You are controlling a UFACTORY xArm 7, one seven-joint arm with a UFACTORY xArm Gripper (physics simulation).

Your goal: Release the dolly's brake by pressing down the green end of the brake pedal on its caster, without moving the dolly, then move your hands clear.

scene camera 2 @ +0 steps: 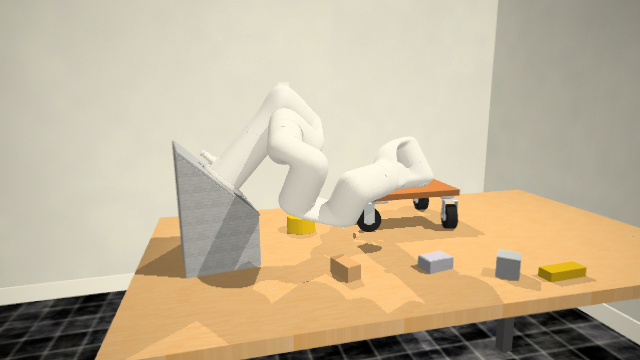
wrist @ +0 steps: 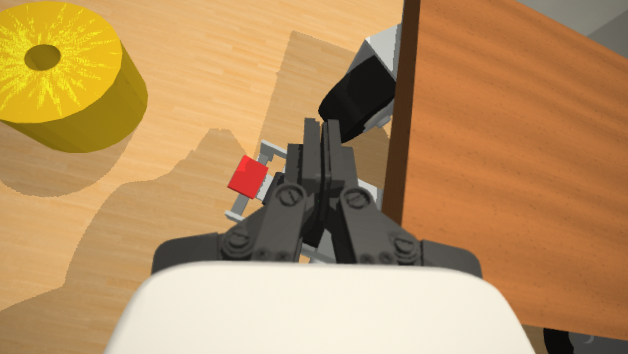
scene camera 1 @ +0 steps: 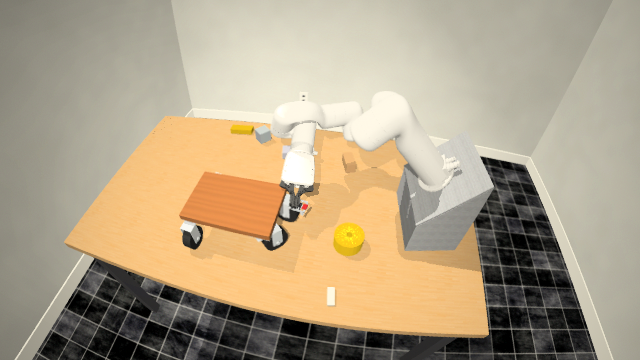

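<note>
The dolly (scene camera 1: pixel 232 202) (scene camera 2: pixel 425 192) (wrist: pixel 510 150) has an orange-brown wooden deck and stands upright on black-wheeled casters. The caster with the brake pedal (scene camera 1: pixel 288 214) (scene camera 2: pixel 369 220) is at the deck corner nearest the gripper. The pedal's red end (scene camera 1: pixel 304 206) (wrist: pixel 248 176) sticks out on the side away from the deck. The green end is almost wholly hidden behind the fingers, with a tiny green speck between them in the wrist view. My gripper (scene camera 1: pixel 295 206) (wrist: pixel 318 141) is shut and empty, pointing down over this caster beside the deck edge. Contact with the pedal cannot be made out. The arm hides the gripper in scene camera 2.
A yellow cylinder (scene camera 1: pixel 349 242) (scene camera 2: pixel 301 226) (wrist: pixel 90 60) stands between the dolly and the grey pedestal (scene camera 1: pixel 440 227) (scene camera 2: pixel 215 240). Another caster (scene camera 1: pixel 275 237) (wrist: pixel 357 92) is close by. A white block (scene camera 1: pixel 331 296) lies near the front edge. Several small blocks lie along the back.
</note>
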